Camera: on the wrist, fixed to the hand. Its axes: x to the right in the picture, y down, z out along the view.
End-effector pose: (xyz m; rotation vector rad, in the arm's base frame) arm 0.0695 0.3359 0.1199 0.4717 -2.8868 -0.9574
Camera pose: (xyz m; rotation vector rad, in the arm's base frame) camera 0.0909 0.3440 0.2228 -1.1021 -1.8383 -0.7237
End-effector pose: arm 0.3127 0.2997 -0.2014 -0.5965 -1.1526 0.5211
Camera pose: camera 0.3764 0.3138 -0.2842 -1.6754 -0.2140 1.3548
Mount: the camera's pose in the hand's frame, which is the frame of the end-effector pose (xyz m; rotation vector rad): -0.0265 0.0614 -0.0815 -0.2692 0.4283 1.4316
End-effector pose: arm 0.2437 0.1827 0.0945 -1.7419 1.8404 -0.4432
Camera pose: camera 0.1456 0.2038 0.1269 -0.0827 2.9429 0.0587
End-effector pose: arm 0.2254 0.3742 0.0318 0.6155 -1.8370 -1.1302
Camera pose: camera 0.3110 0.3858 0.0922 -0.5706 -1.1998 -0.1929
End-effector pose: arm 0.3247 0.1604 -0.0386 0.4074 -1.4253 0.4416
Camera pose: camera 0.3593 0.2539 -0.0730 -0.9766 -1.1228 1.3477
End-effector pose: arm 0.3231 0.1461 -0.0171 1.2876 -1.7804 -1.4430
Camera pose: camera 0.3808 0.1318 0.0700 -0.0207 -1.4817 -0.4620
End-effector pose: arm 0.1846 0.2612 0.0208 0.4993 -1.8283 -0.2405
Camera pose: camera 0.2549 0.3347 0.0485 -0.9103 -1.3121 0.5565
